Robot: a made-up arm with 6 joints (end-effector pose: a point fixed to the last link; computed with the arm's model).
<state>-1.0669 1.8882 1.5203 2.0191 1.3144 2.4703</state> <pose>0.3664 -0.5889 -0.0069 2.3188 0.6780 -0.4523</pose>
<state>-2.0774 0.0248 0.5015 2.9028 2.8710 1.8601</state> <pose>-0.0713 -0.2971 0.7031 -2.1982 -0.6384 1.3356</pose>
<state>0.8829 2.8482 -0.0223 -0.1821 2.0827 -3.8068</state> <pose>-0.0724 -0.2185 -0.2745 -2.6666 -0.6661 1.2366</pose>
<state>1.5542 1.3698 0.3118 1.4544 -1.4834 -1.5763</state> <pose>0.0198 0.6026 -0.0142 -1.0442 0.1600 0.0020</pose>
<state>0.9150 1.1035 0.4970 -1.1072 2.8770 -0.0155</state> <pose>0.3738 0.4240 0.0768 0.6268 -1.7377 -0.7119</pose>
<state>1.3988 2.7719 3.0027 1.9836 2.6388 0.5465</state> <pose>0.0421 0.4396 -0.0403 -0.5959 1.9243 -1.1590</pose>
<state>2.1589 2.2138 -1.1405 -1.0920 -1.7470 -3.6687</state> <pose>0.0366 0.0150 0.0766 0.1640 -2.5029 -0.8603</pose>
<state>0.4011 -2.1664 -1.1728 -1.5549 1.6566 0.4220</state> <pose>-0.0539 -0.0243 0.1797 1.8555 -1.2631 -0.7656</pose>
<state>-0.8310 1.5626 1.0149 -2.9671 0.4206 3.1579</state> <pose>0.4995 -0.4243 -0.0234 0.2159 0.9878 -0.7418</pose>
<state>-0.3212 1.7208 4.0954 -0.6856 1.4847 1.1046</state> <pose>0.1401 -0.1153 0.3707 -0.8332 2.5076 0.8940</pose>
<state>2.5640 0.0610 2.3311 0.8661 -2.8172 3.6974</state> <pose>0.2304 -0.0850 0.7450 1.1361 2.3041 -0.4750</pose>
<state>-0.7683 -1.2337 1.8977 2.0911 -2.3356 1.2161</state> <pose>-0.4641 0.5067 0.2129 0.8564 -0.2554 -1.5521</pose>
